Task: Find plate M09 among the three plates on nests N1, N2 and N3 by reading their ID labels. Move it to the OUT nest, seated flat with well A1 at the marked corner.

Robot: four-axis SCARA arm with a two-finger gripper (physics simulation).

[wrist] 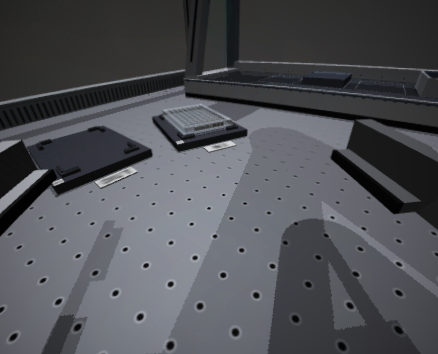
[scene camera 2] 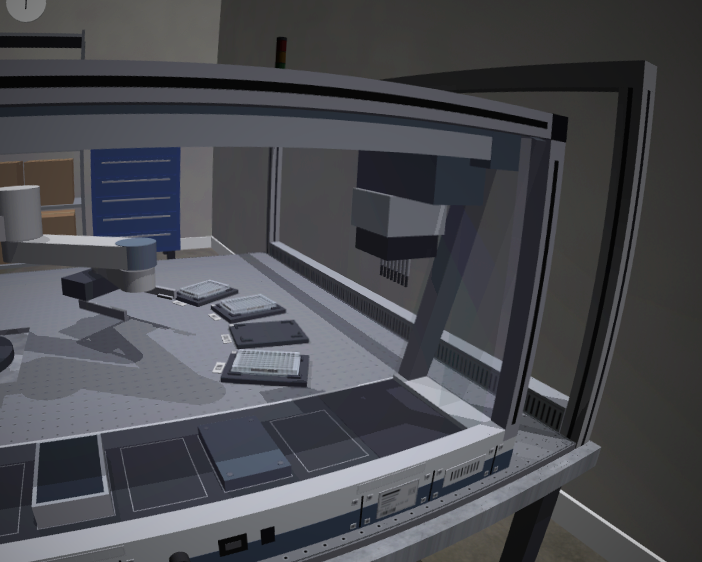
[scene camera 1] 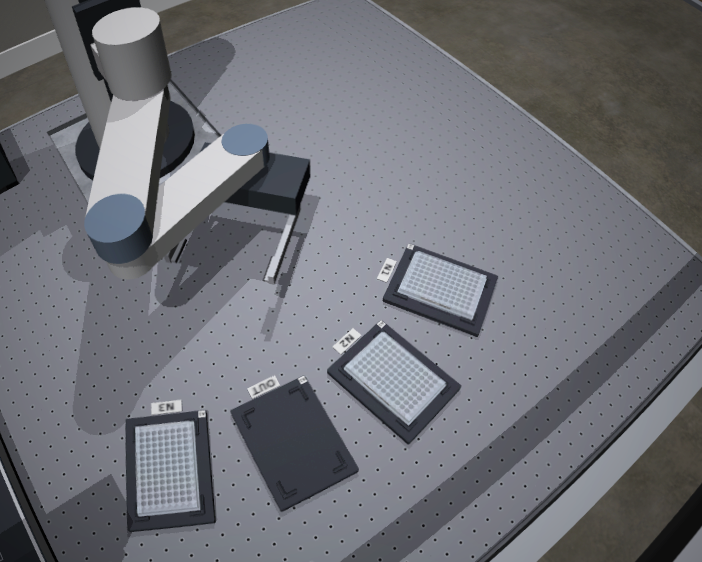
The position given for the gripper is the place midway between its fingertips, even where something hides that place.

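Note:
Gripper [scene camera 1: 217,269], holding nothing. N1 nest [scene camera 1: 391,296]. N2 nest [scene camera 1: 407,433]. Black N3 nest [scene camera 1: 206,515]. Dark OUT nest [scene camera 1: 299,453]. Gripper again in the wrist view [wrist: 197,147]. Black N3 nest also in the wrist view [wrist: 181,142]. Dark OUT nest likewise in the wrist view [wrist: 79,158].

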